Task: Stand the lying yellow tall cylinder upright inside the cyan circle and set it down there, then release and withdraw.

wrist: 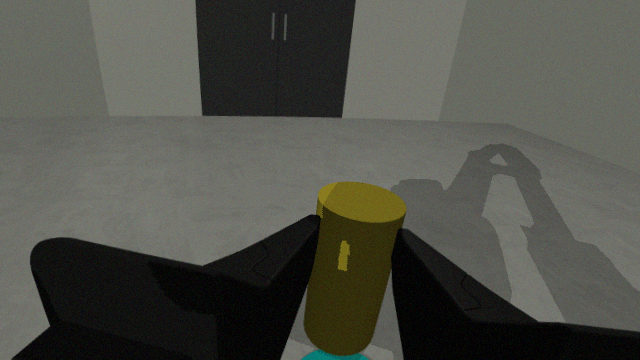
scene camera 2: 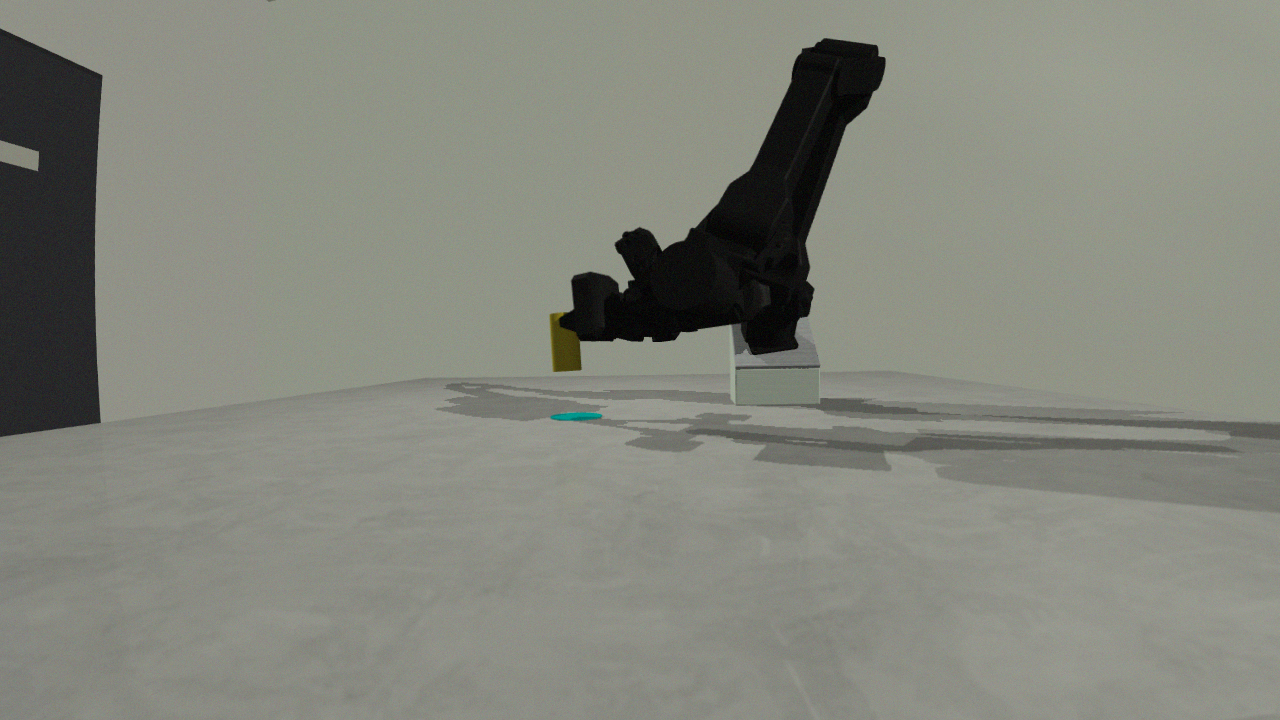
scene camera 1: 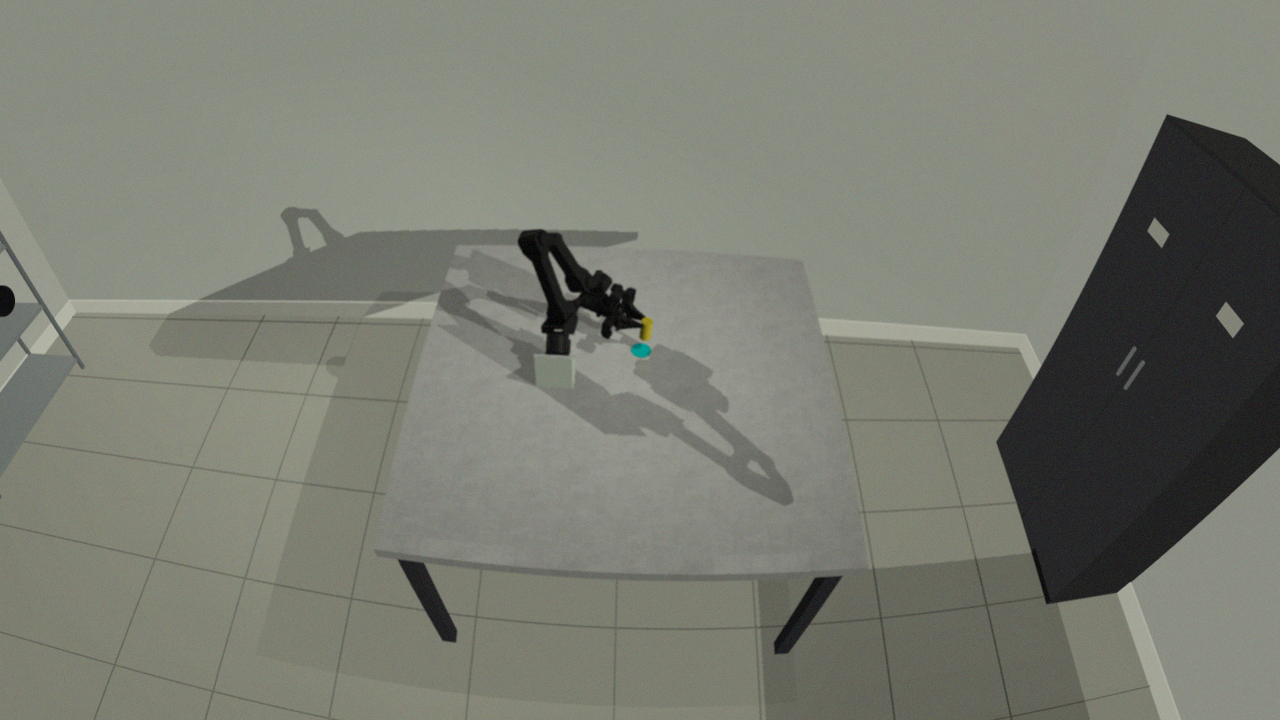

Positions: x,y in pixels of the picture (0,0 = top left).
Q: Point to a yellow cylinder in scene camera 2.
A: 565,350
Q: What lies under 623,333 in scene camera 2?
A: My gripper.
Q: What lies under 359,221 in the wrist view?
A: A yellow cylinder.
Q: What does my gripper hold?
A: A yellow cylinder.
